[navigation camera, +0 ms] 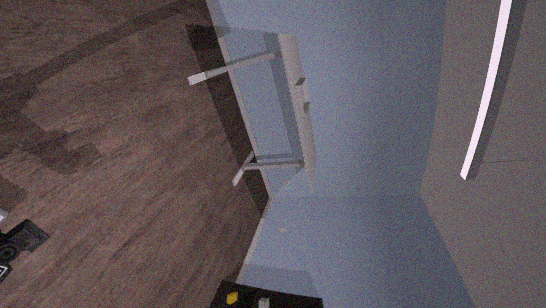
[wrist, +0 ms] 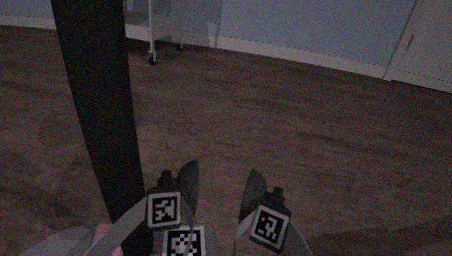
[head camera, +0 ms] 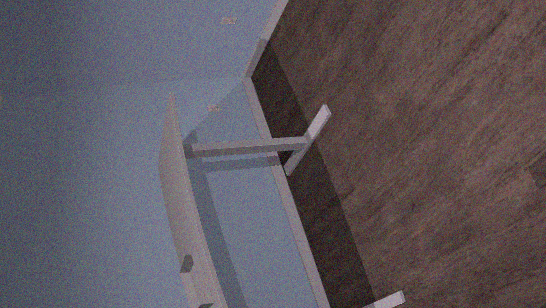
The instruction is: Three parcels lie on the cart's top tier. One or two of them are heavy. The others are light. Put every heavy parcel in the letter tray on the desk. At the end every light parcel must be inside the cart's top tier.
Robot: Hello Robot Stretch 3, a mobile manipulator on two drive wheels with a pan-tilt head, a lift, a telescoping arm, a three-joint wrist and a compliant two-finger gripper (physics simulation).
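Places are measured from the robot's base along level axes (x ahead, y down, z left), in metres.
Where they show: gripper, fingertip midpoint: (wrist: 221, 184).
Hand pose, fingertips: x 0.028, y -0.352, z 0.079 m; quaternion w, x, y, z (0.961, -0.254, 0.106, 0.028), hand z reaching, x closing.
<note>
After its pixels a point has its place.
The desk (head camera: 175, 200) {x 1.567, y -0.950, z -1.308 m} (navigation camera: 306, 130) {x 1.545, y -0.950, z -1.156 m} is pale with light T-shaped legs and stands by the blue wall, seen tilted in the head and navigation views. Two small dark shapes show at its top edge; I cannot tell what they are. The letter tray cannot be made out. Part of the white cart (wrist: 151, 30) {x -0.193, y -0.192, z 1.203 m}, a post with a caster and a panel, shows at the upper left of the wrist view. Its top tier and the parcels do not show there. My gripper (wrist: 221, 184) {x 0.028, y -0.352, z 0.079 m} is open and empty, over the floor and well apart from the cart.
In the navigation view a dark piece of furniture (navigation camera: 295, 296) {x 0.165, y -0.820, z -1.963 m} at the bottom edge bears a yellow item (navigation camera: 232, 298) {x 0.034, y -0.145, z -2.040 m} and a whitish item (navigation camera: 264, 303) {x 0.058, y -0.515, z -2.012 m}. Dark parts of the robot (navigation camera: 30, 236) {x 0.023, y -0.540, z -0.168 m} show lower left. A pale door (wrist: 430, 47) {x 1.557, y -0.282, z 1.226 m} is at the right of the wrist view.
</note>
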